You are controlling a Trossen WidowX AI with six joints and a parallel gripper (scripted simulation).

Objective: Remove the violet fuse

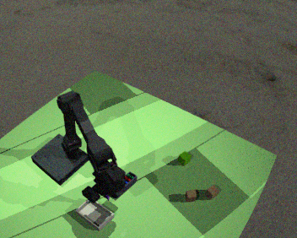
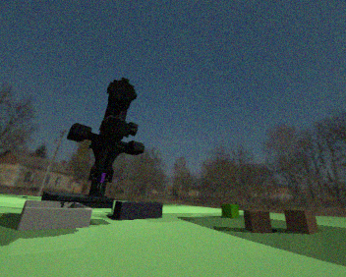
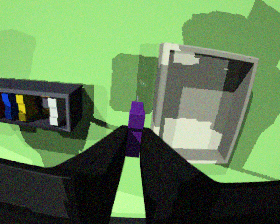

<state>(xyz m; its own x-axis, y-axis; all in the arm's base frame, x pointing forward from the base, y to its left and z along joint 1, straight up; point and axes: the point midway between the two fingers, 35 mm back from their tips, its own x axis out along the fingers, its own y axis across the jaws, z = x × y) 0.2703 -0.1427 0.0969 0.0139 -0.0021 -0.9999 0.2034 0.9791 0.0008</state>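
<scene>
Now: the grey tray 9 cm below my gripper tip, 7 cm to the right of it and 2 cm behind it. Round my gripper tip: violet fuse (1 cm below).
</scene>
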